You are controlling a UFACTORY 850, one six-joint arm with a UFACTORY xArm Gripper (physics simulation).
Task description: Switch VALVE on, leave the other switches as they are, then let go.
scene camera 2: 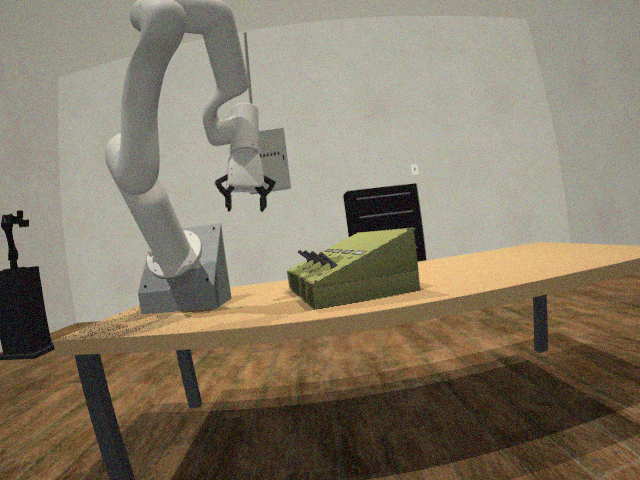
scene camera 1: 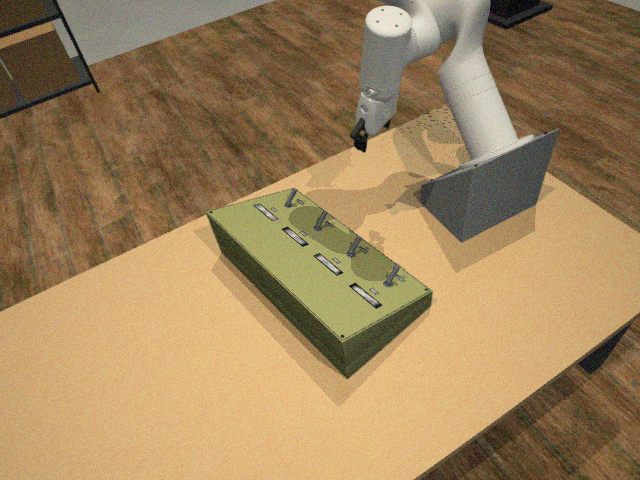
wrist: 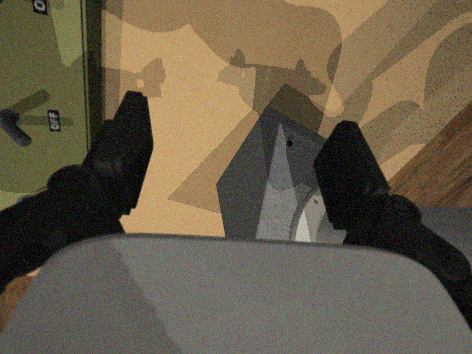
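Observation:
A green sloped switch box (scene camera 1: 279,263) (scene camera 2: 367,273) (wrist: 45,165) stands on the table. Its four levers (scene camera 1: 291,197) (scene camera 1: 321,220) (scene camera 1: 354,246) (scene camera 1: 392,274) stand in a row and lean alike in scene view 1. The name plates are too glary to read, so I cannot tell which lever is VALVE. In the wrist view one lever (wrist: 17,131) shows at the left edge, beside an OFF label (wrist: 54,121). My gripper (scene camera 1: 374,136) (scene camera 2: 246,209) (wrist: 242,131) is open and empty. It points down, high above the table, between the box and the arm's base, and touches no lever.
The grey wedge-shaped arm base (scene camera 1: 496,191) (scene camera 2: 206,279) (wrist: 242,185) stands on the table (scene camera 1: 129,361) (scene camera 2: 491,266) near the lever side of the box. A black cabinet (scene camera 2: 382,206) stands behind the table. A dark pedestal (scene camera 2: 23,310) stands at the left in scene view 2.

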